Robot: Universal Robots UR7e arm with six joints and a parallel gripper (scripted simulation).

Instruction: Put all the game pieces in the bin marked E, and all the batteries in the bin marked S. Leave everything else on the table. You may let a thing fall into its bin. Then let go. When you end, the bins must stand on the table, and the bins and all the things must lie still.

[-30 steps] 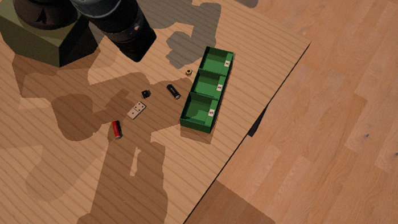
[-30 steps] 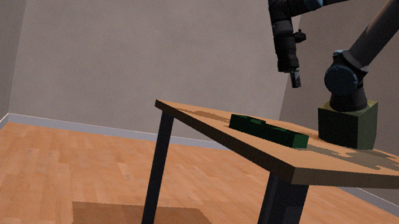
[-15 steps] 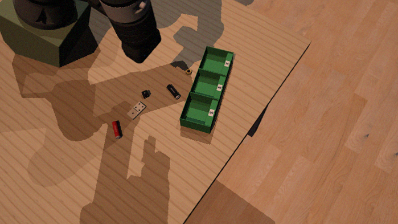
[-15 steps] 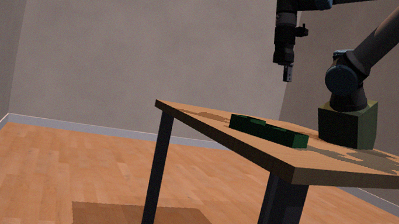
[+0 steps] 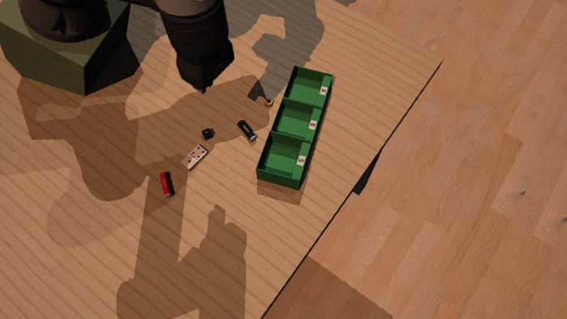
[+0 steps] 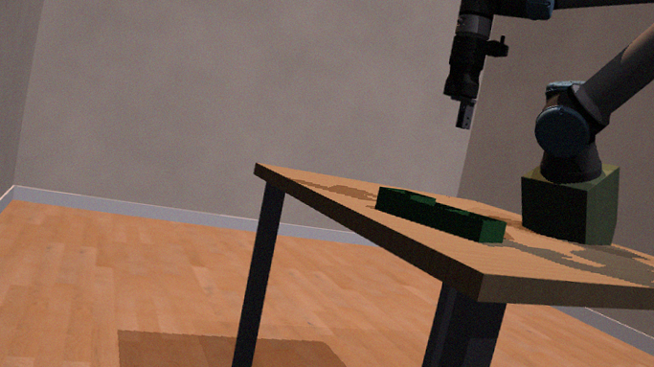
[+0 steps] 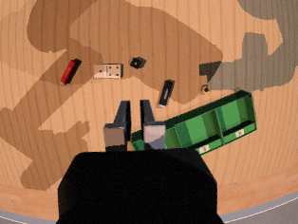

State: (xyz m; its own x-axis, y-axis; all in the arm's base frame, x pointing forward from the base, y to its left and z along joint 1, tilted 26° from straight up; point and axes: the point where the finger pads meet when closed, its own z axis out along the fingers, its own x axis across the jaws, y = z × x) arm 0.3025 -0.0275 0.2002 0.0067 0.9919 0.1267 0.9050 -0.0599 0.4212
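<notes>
Right now the green three-compartment bin is 100 mm ahead of my hand, 120 mm to the left of it and 200 mm below it. Also, from my hand: domino (30 mm behind, 50 mm to the right, 210 mm below); then black battery (20 mm ahead, 50 mm to the left, 210 mm below); then black die (40 mm behind, 210 mm below).
</notes>
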